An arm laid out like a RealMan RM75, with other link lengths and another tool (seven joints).
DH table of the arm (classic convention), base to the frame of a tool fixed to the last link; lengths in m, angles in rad. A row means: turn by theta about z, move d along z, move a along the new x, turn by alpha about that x. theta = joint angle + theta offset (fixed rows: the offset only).
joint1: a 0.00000  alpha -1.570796  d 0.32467  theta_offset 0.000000
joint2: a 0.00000  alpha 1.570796  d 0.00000  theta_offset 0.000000
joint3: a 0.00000  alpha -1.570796  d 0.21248  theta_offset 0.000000
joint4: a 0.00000  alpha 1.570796  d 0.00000  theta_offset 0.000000
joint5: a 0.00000  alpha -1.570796  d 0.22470  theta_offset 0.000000
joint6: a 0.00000  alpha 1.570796  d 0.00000  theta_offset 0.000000
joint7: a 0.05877  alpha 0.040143  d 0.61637  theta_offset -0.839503
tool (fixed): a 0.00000  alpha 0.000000  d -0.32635  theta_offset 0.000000
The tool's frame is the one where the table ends.
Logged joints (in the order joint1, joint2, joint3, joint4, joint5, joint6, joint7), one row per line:
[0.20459, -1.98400, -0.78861, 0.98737, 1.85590, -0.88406, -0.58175]
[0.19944, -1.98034, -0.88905, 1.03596, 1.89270, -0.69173, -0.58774]
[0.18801, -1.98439, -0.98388, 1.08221, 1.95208, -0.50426, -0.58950]
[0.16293, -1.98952, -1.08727, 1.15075, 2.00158, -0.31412, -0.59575]
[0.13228, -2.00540, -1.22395, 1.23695, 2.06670, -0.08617, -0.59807]
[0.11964, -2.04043, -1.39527, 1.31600, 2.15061, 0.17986, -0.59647]
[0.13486, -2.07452, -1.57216, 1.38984, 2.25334, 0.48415, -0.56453]
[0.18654, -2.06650, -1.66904, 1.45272, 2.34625, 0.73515, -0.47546]
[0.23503, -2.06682, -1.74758, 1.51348, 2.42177, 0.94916, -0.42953]
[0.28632, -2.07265, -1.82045, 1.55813, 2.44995, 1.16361, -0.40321]
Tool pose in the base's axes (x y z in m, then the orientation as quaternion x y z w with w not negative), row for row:
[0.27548, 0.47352, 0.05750, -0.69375, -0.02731, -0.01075, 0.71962]
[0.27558, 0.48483, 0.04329, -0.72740, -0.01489, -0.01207, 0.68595]
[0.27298, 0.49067, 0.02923, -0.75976, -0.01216, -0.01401, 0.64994]
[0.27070, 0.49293, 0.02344, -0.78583, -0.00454, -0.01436, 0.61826]
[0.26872, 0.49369, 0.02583, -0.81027, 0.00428, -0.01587, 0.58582]
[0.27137, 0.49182, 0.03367, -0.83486, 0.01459, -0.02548, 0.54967]
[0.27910, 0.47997, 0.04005, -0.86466, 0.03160, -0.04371, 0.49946]
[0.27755, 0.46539, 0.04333, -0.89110, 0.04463, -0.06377, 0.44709]
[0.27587, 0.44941, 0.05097, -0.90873, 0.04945, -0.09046, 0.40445]
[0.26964, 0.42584, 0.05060, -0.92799, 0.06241, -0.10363, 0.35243]
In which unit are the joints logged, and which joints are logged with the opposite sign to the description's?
The joints are logged in radians. Opposite sign: joint2, joint3, joint5.
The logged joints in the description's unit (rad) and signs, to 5 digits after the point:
[0.20459, 1.98400, 0.78861, 0.98737, -1.85590, -0.88406, -0.58175]
[0.19944, 1.98034, 0.88905, 1.03596, -1.89270, -0.69173, -0.58774]
[0.18801, 1.98439, 0.98388, 1.08221, -1.95208, -0.50426, -0.58950]
[0.16293, 1.98952, 1.08727, 1.15075, -2.00158, -0.31412, -0.59575]
[0.13228, 2.00540, 1.22395, 1.23695, -2.06670, -0.08617, -0.59807]
[0.11964, 2.04043, 1.39527, 1.31600, -2.15061, 0.17986, -0.59647]
[0.13486, 2.07452, 1.57216, 1.38984, -2.25334, 0.48415, -0.56453]
[0.18654, 2.06650, 1.66904, 1.45272, -2.34625, 0.73515, -0.47546]
[0.23503, 2.06682, 1.74758, 1.51348, -2.42177, 0.94916, -0.42953]
[0.28632, 2.07265, 1.82045, 1.55813, -2.44995, 1.16361, -0.40321]

